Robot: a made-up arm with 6 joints.
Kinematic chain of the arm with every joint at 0, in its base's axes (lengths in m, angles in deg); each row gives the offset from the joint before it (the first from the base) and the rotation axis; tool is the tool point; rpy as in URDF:
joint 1: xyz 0 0 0.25 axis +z
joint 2: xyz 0 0 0 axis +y
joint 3: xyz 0.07 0 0.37 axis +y
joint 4: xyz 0.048 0 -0.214 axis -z
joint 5: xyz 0 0 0 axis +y
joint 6: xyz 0.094 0 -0.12 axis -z
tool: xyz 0 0 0 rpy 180 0 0
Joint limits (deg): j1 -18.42..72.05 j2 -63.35..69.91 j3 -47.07..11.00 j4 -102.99..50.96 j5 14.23..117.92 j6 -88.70..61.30
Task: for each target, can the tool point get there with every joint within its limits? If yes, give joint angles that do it. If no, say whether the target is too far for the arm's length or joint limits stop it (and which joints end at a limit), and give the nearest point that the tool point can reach.
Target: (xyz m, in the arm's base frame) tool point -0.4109 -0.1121 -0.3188
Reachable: no: joint limits stop it (at a limit: joint 1, joint 2, joint 5) | nearest point -0.0181 0.1346 0.0519 | short by 0.594 m
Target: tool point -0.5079 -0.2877 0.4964
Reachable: no: joint limits stop it (at a limit: joint 1, joint 2, joint 3, joint 5) | nearest point -0.1332 -0.1138 0.6078 | short by 0.428 m
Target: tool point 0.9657 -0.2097 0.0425
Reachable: no: too far | nearest point 0.4348 -0.0944 0.1566 | short by 0.555 m
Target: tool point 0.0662 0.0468 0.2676
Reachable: yes | joints 28.16 17.00 -10.10 5.49 81.39 -13.62
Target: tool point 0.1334 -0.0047 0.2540
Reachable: yes | joints 3.43 5.55 -9.71 -15.19 56.53 36.05
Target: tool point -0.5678 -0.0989 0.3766
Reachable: no: joint limits stop it (at a limit: joint 2, joint 3, joint 4, joint 5) | nearest point -0.1772 -0.0309 0.2946 | short by 0.405 m
